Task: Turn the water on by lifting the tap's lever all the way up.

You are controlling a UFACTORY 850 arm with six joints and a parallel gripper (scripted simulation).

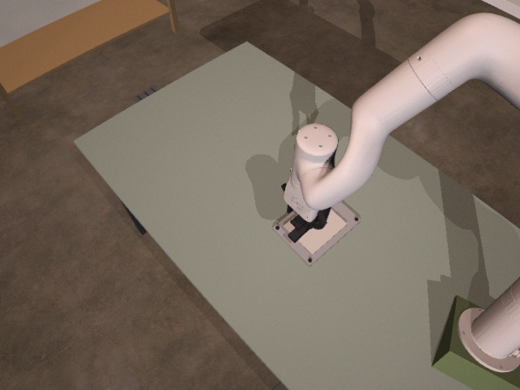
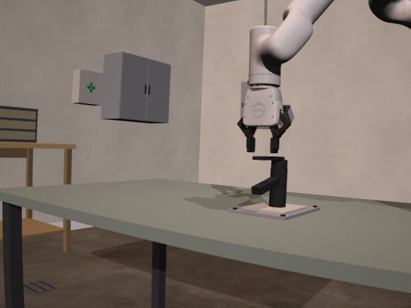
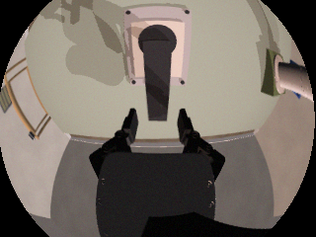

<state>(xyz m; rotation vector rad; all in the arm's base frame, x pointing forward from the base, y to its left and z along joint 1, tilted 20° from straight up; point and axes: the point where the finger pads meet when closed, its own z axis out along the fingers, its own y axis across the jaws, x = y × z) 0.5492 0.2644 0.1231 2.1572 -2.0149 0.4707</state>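
Now: hand 7 cm to the left of the lever and 4 cm above it. From my hand the other things lie so: plate: 10 cm to the right, 17 cm below.
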